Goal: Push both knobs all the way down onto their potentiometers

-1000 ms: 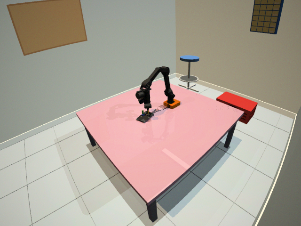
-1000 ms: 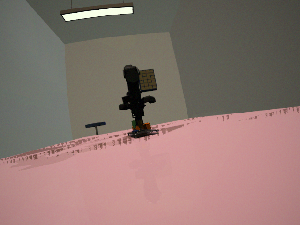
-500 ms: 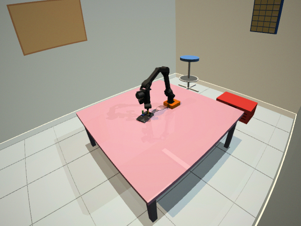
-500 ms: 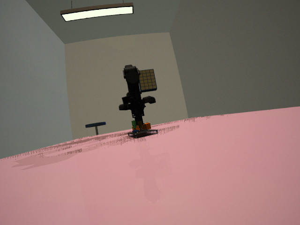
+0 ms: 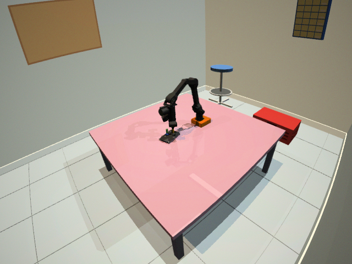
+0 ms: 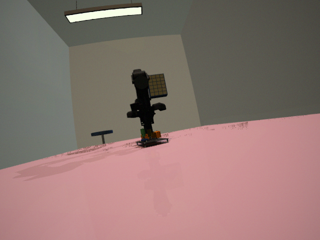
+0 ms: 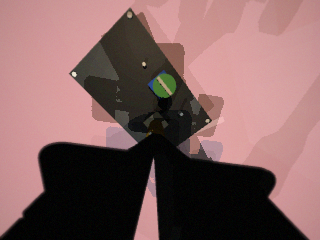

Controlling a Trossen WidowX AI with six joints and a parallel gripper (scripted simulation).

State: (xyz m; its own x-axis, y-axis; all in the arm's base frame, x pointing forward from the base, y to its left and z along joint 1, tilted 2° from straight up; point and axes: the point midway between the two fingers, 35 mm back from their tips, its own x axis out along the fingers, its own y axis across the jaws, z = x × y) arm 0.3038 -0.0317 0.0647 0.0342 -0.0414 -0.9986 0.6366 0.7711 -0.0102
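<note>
Now: gripper tip 4 cm short of the green knob, 3 cm to the left of it and 1 cm above it. The rest, counted from my gripper tip: yellow-brown knob (1 cm below).
</note>
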